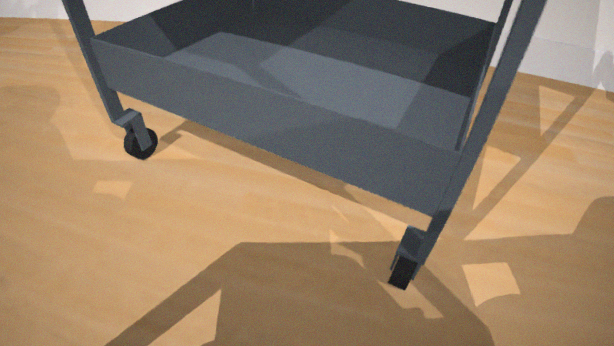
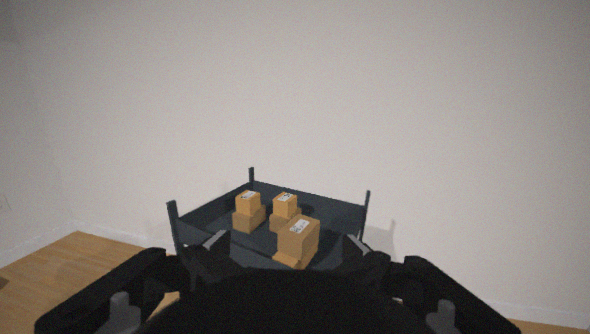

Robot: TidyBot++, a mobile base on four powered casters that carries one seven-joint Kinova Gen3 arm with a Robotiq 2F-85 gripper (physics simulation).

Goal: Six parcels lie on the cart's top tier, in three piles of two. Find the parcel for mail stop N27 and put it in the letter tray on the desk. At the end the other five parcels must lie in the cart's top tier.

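Frame: origin at the arm's base, x ahead, y left, z up, level; centimetres.
Seen in the pictures: gripper, fingertip midpoint: [image 2: 286, 245].
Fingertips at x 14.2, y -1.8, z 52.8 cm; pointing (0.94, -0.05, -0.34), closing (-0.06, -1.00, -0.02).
Pixels of each thing's top centre, then the offset from my fingertips to it. "spot": a spot on its surface instead.
- larger upper parcel, top centre: [image 2: 299, 225] dx +26.2, dy -4.3, dz -16.1 cm
- cart's lower tier, surface spot: [image 1: 280, 120] spot: dx +20.4, dy +3.3, dz -75.2 cm
- left caster, surface spot: [image 1: 140, 142] spot: dx +34.3, dy +25.6, dz -88.9 cm
The cart's top tier [image 2: 320, 195] is a dark grey tray with parcels in three piles of two. The left pile has a small upper parcel [image 2: 248, 203] on a lower parcel [image 2: 248, 220]. The middle pile has a small upper parcel [image 2: 284, 205] on a lower parcel [image 2: 280, 221]. The nearest pile has a larger upper parcel [image 2: 298, 237] over a lower parcel [image 2: 288, 260], mostly hidden. The upper parcels bear white labels, too small to read. My gripper [image 2: 286, 245] is open and empty; its fingers frame the near part of the tier, short of the parcels. The desk and letter tray do not show.
The cart's lower tier [image 1: 280, 120] shows close in front of the base, with a left caster [image 1: 140, 142] and a near right caster [image 1: 404, 270] on the wooden floor. A cart post [image 1: 480, 125] rises at the right. A pale wall [image 2: 300, 100] stands behind the cart.
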